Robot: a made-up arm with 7 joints. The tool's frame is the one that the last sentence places.
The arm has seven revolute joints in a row. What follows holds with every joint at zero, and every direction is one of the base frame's. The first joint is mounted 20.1 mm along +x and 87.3 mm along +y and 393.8 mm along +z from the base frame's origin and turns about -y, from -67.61 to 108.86 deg. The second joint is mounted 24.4 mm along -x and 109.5 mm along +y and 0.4 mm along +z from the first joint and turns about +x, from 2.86 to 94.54 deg. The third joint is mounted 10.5 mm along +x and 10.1 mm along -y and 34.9 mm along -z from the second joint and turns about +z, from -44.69 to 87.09 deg. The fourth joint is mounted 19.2 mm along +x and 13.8 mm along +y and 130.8 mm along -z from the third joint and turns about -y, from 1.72 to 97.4 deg. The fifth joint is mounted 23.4 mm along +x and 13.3 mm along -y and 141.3 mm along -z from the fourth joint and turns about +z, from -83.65 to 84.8 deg. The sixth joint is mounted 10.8 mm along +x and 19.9 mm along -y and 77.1 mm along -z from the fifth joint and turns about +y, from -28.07 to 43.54 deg. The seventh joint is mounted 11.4 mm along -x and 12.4 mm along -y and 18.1 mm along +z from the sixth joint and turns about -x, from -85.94 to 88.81 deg. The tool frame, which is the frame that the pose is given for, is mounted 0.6 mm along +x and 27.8 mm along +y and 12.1 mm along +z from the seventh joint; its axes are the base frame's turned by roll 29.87, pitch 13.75 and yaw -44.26 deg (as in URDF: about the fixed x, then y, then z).
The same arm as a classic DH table. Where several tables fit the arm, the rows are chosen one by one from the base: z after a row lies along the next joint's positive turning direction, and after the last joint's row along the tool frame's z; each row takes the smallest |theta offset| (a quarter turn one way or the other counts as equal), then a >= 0, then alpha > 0; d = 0 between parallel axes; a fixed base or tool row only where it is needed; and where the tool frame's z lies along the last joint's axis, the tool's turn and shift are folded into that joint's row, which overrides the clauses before.
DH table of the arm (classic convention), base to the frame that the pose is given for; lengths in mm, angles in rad. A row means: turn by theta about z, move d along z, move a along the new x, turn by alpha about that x. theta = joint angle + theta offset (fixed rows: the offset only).
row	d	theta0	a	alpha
base (fixed)	393.8	0	20.1	1.5708
joint 1	-196.8	1.5708	0.4	1.5708
joint 2	-13.9	1.5708	10.1	1.5708
joint 3	-165.7	1.5708	19.2	1.5708
joint 4	-0.5	0	23.4	-1.5708
joint 5	-218.4	0	10.8	-1.5708
joint 6	-32.3	-1.5708	18.1	1.5708
joint 7	11.6	1.0346	30.1	1.3695
tool (fixed)	-3.9	-2.3521	0	0
Joint limits (rad, base to tool): -1.18..1.9 0.0499..1.65 -0.78..1.52 0.03..1.7 -1.46..1.48 -0.4899..0.7599 -1.4999..1.55

